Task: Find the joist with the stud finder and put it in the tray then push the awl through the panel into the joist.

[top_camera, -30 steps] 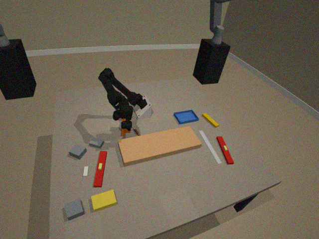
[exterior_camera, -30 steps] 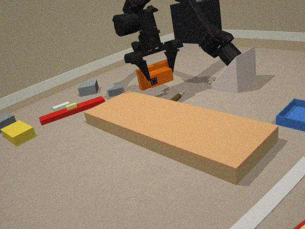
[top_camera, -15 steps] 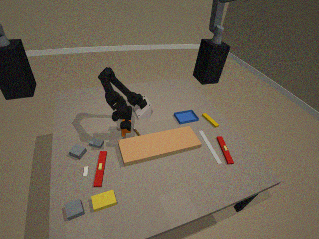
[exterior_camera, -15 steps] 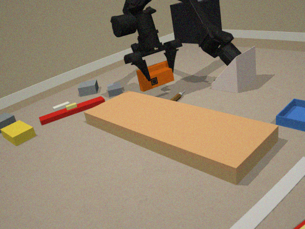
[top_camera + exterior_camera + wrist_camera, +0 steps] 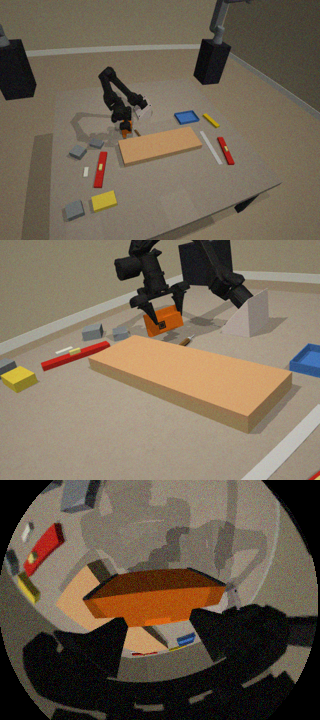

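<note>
Now: gripper tip 1 cm to the left of the orange stud finder and 1 cm short of it. From my gripper tip the other things lie so: small white piece: 31 cm to the right, 23 cm ahead, 7 cm below; awl: 7 cm below, 4 cm to the left, 2 cm behind; blue tray: 47 cm to the left, 6 cm below, 6 cm behind.
</note>
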